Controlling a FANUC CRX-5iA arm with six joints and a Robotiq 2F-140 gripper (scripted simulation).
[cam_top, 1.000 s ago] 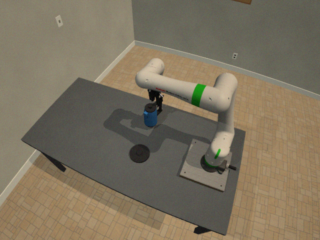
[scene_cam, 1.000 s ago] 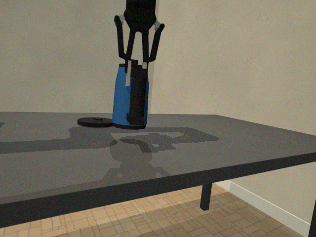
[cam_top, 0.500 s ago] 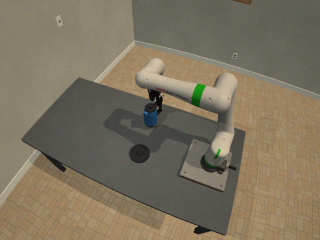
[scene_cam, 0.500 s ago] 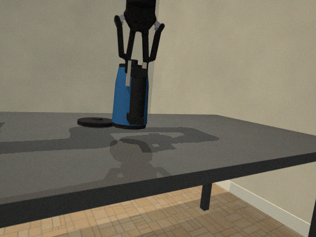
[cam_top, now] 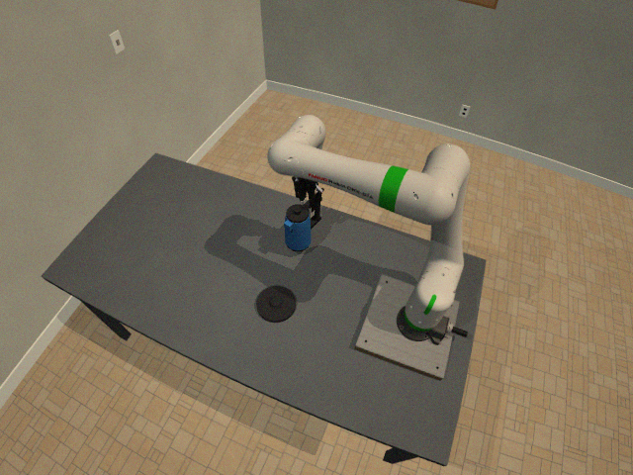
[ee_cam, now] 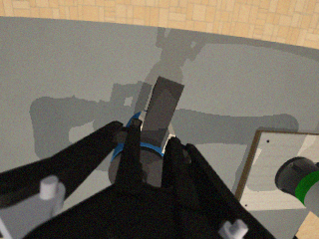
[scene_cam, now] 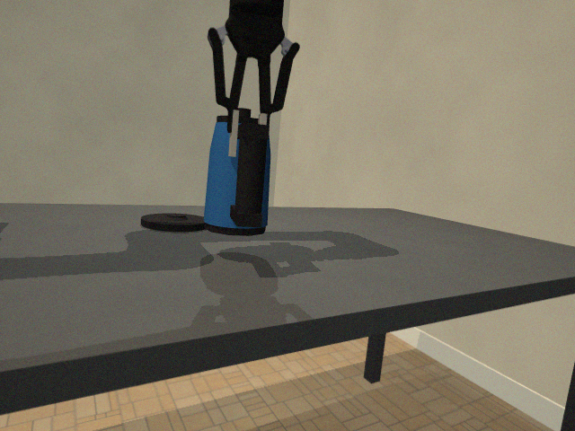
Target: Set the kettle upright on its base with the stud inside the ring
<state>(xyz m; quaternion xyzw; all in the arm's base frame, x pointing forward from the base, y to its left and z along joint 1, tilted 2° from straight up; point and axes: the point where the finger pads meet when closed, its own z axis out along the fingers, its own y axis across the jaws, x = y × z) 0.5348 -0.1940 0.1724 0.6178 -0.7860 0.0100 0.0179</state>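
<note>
Now: hand 10 mm short of the blue kettle, 30 mm to the right of it and 60 mm above it. Also, from my hand: round black base (20 mm behind, 330 mm to the left, 190 mm below).
</note>
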